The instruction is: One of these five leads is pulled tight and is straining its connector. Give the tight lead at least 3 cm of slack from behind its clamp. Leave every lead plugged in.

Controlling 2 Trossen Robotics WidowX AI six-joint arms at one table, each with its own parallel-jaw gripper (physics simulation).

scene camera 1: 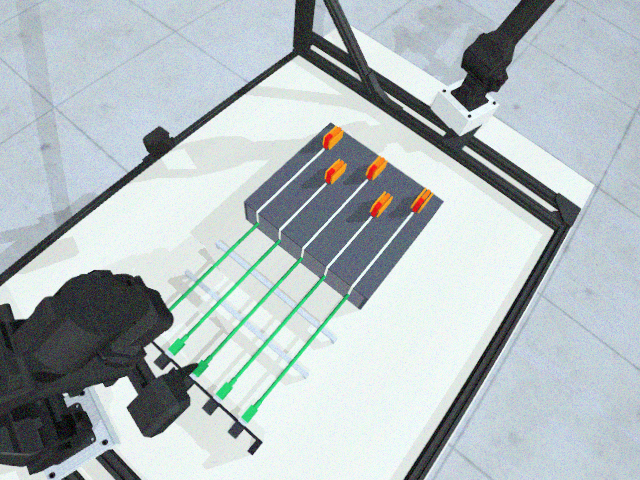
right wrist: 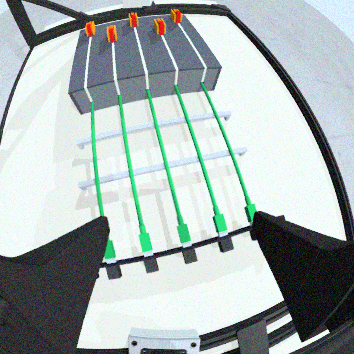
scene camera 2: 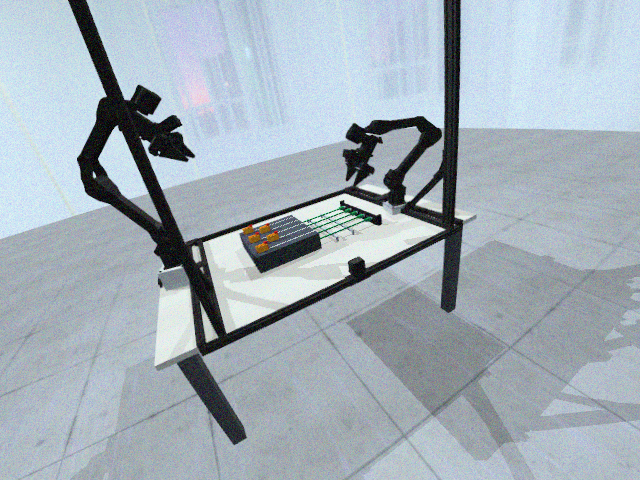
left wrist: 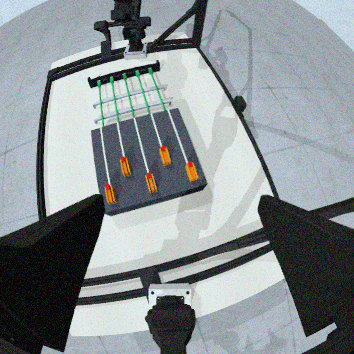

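Seen in the pictures: left gripper, fingertip midpoint: (scene camera 2: 191, 158) (left wrist: 184, 203); right gripper, fingertip midpoint: (scene camera 1: 177, 338) (right wrist: 182, 222) (scene camera 2: 350, 183) (left wrist: 122, 46); left arm's base, origin of the base link: (scene camera 1: 469, 97) (scene camera 2: 174, 263) (left wrist: 169, 307); right arm's base, origin of the base link: (scene camera 1: 67, 433) (scene camera 2: 397, 202) (left wrist: 135, 47).
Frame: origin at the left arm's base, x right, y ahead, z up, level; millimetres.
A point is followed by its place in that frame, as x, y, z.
Five green leads (scene camera 1: 248, 315) @(-147, 644, -50) (right wrist: 161, 145) @(-142, 627, -50) run from connectors plugged into a black rail (scene camera 1: 255, 445) @(-323, 737, -32) (scene camera 2: 376, 219) @(-47, 809, -48) to a dark grey block (scene camera 1: 391, 253) (scene camera 2: 289, 258). White lengths cross the block top to orange-and-red clamps (scene camera 1: 375, 168) @(-53, 319, 19) (left wrist: 151, 183) @(-43, 301, 13) (right wrist: 133, 20) @(-51, 327, 7). All leads look nearly straight; I cannot tell which is tight. My left gripper (scene camera 2: 190, 157) @(0, 195, 343) (left wrist: 184, 203) @(0, 195, 343) is open and empty, high above the clamp end. My right gripper (scene camera 2: 352, 180) @(-162, 748, 96) (right wrist: 182, 222) @(-162, 748, 96) is open and empty above the connectors. In scene camera 1 my right arm hides one lead's connector.
Two pale rods (scene camera 1: 310, 320) @(-209, 561, -55) (right wrist: 115, 177) @(-77, 679, -56) cross under the green leads, between block and rail. A black frame edges the white table, with uprights at its ends. A small black box (scene camera 1: 157, 140) @(239, 620, -25) (scene camera 2: 356, 266) @(266, 614, -36) sits on one long side.
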